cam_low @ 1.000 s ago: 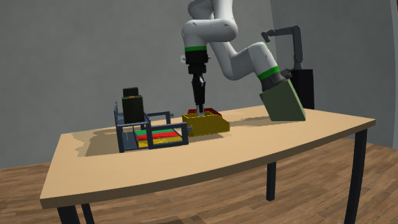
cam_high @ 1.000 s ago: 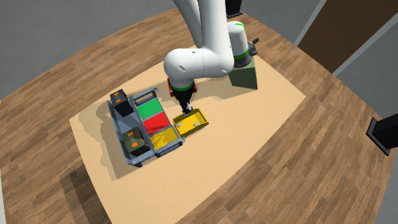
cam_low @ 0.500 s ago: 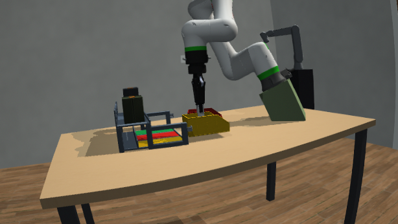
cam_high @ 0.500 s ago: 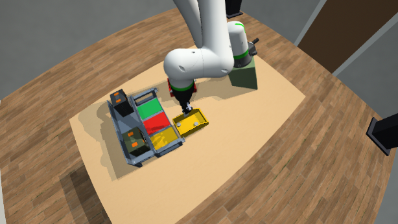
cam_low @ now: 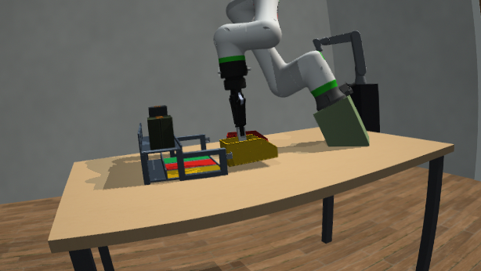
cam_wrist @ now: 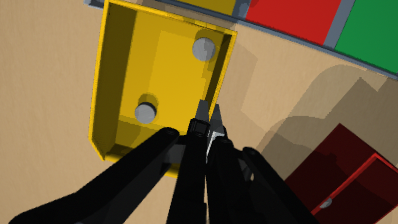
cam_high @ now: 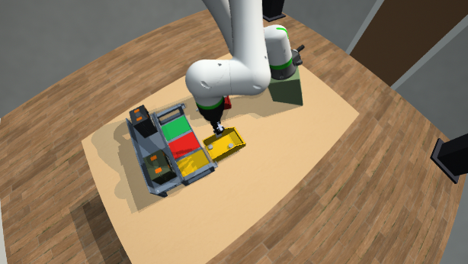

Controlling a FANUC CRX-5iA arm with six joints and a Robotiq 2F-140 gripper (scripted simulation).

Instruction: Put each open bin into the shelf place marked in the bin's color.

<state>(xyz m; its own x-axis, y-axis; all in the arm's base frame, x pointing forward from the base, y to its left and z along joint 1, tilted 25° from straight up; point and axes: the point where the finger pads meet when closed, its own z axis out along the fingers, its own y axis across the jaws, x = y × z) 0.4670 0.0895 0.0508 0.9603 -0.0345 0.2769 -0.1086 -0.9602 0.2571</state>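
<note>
The yellow bin is 50 mm to the left of my hand and 40 mm below it. The rest, counted from my hand: red bin: 110 mm behind, 200 mm to the right, 60 mm below.
</note>
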